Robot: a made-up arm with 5 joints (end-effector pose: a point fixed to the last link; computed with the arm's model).
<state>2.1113 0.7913 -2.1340 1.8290 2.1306</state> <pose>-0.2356 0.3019 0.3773 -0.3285 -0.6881 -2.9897</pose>
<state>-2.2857 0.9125 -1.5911 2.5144 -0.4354</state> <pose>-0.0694 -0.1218 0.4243 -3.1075 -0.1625 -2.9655</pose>
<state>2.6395 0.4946 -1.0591 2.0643 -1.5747</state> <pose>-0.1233 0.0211 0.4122 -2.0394 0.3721 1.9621</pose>
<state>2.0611 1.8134 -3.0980 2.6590 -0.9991</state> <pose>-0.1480 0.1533 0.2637 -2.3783 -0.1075 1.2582</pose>
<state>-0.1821 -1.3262 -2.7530 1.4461 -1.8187</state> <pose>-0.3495 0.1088 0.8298 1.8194 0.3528 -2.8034</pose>
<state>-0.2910 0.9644 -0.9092 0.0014 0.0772</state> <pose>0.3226 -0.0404 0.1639 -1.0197 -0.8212 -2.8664</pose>
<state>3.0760 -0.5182 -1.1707 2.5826 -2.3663</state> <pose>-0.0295 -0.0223 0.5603 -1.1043 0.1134 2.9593</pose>
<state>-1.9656 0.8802 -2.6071 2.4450 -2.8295</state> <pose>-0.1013 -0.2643 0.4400 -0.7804 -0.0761 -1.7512</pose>
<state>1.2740 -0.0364 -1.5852 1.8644 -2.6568</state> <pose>0.0243 0.2614 0.5332 -0.9416 -0.5318 1.3804</pose>
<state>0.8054 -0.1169 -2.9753 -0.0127 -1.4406</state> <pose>-0.1314 -0.0464 1.0509 2.1197 0.7554 -1.2791</pose>
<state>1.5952 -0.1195 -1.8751 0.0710 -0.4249</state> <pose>-0.0766 0.3152 0.9673 0.4881 0.6218 -0.6852</pose>
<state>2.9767 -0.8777 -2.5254 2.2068 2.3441</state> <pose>-0.0174 -0.0239 0.8089 -2.3776 -0.3701 -1.0252</pose>
